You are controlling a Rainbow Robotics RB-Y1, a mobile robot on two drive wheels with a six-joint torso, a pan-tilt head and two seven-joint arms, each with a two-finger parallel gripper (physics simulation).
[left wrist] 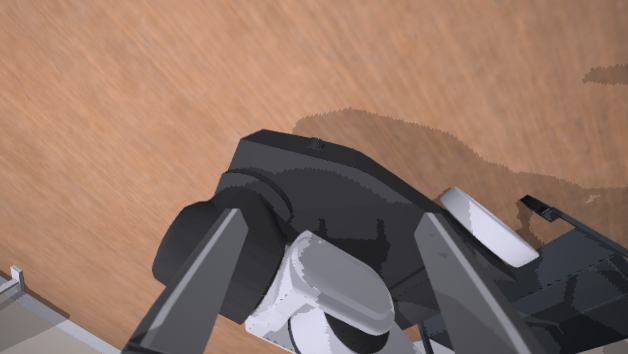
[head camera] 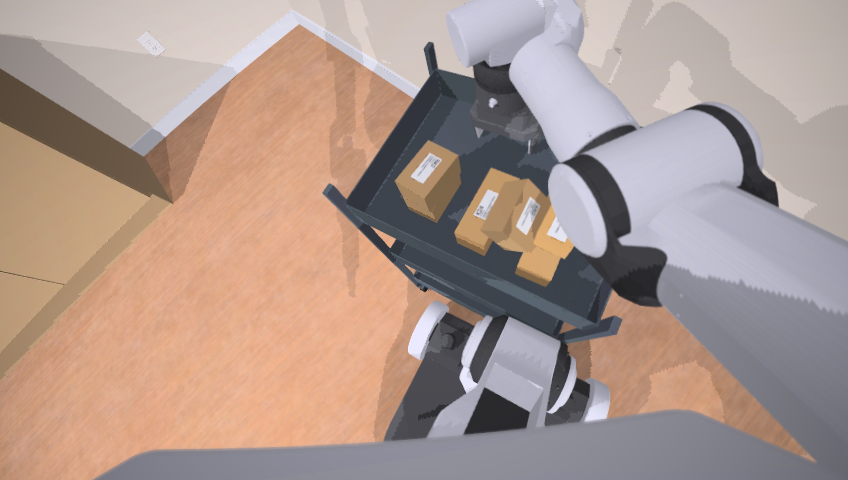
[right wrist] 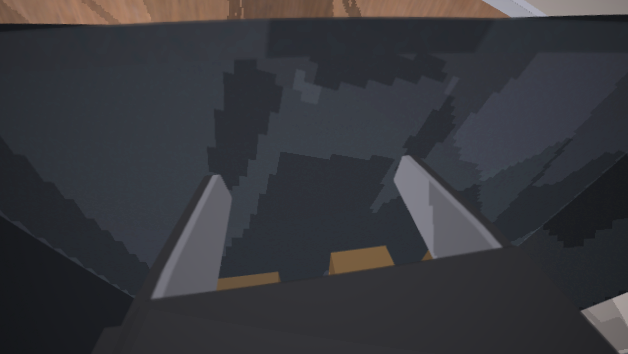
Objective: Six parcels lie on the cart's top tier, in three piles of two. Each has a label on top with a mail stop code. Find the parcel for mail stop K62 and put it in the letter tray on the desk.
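Frame: origin at the robot's base, x ahead, y left, z up, level; centimetres.
Seen in the pictures: left gripper, fingertip midpoint: (left wrist: 328,221); right gripper, fingertip midpoint: (head camera: 505,141) (right wrist: 315,177).
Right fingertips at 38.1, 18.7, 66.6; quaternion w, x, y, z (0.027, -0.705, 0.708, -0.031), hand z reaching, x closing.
Note:
Offsets run from my right fingertips to a thing's top centre, as dx, dy, dz. "pt": to the spot under its first point.
Brown parcels with white labels stand on the top tier of the dark cart @(pt -10.1, +18.1, +5.7) (head camera: 392,136) in the head view. One pile @(-15.8, +6.9, +9.7) (head camera: 416,181) is at the left. A labelled parcel @(pt -11.0, -3.9, +4.9) (head camera: 502,181) is in the middle, with a tilted parcel @(-16.4, -8.4, +10.0) (head camera: 518,231) against it. Another labelled parcel @(-16.4, -15.0, +9.9) (head camera: 558,234) lies at the right above a lower parcel @(-16.6, -14.1, +4.9) (head camera: 537,266). The codes are too small to read. My right gripper (head camera: 504,139) (right wrist: 315,177) is open and empty over the cart's far part, beyond the parcels; parcel tops @(pt -9.3, -3.6, +0.8) (right wrist: 361,261) show at the lower edge of the right wrist view. My left gripper (left wrist: 328,221) is open and empty. The letter tray does not show.
Tan furniture (head camera: 53,202) stands at the left of the head view. Walls meet in a corner behind the cart. The robot's base (left wrist: 330,190) and a white wheel (left wrist: 490,227) are below the left gripper, with the cart's dark tiers at the right of that view.

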